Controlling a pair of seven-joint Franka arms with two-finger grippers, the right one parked.
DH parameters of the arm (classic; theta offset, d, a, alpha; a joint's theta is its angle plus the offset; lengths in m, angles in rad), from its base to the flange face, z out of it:
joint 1: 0 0.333 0 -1.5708
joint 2: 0 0 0 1.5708
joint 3: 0 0.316 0.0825 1.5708
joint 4: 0 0 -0.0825 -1.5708
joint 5: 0 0.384 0 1.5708
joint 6: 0 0 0.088 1.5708
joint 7: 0 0.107 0 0
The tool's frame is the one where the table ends.
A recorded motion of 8 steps. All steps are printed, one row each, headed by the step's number.
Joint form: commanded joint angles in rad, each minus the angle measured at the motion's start. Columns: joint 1, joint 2, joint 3, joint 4, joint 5, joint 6, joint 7.
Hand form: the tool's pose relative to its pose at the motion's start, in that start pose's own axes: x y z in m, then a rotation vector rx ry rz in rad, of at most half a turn. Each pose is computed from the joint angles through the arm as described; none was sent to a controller.
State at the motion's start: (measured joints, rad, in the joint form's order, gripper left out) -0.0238 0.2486 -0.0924 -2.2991 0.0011 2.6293 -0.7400
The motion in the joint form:
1: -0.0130 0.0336 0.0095 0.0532 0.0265 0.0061 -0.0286
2: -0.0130 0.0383 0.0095 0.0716 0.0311 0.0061 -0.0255
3: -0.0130 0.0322 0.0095 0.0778 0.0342 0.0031 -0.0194
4: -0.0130 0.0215 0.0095 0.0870 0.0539 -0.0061 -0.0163
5: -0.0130 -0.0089 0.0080 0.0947 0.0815 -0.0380 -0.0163
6: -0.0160 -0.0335 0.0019 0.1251 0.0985 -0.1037 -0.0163
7: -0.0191 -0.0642 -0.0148 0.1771 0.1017 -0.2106 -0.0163
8: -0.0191 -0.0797 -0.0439 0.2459 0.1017 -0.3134 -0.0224
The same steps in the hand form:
1: 0.0113 0.0135 -0.0011 -0.0084 0.0272 -0.0026
2: 0.0161 0.0180 -0.0052 -0.0162 0.0387 0.0042
3: 0.0181 0.0200 -0.0105 -0.0207 0.0470 0.0131
4: 0.0206 0.0229 -0.0190 -0.0195 0.0627 0.0331
5: 0.0216 0.0258 -0.0359 -0.0100 0.0798 0.0574
6: 0.0230 0.0336 -0.0554 0.0075 0.0816 0.0776
7: 0.0221 0.0467 -0.0841 0.0289 0.0693 0.0938
8: 0.0193 0.0656 -0.1129 0.0414 0.0576 0.1095

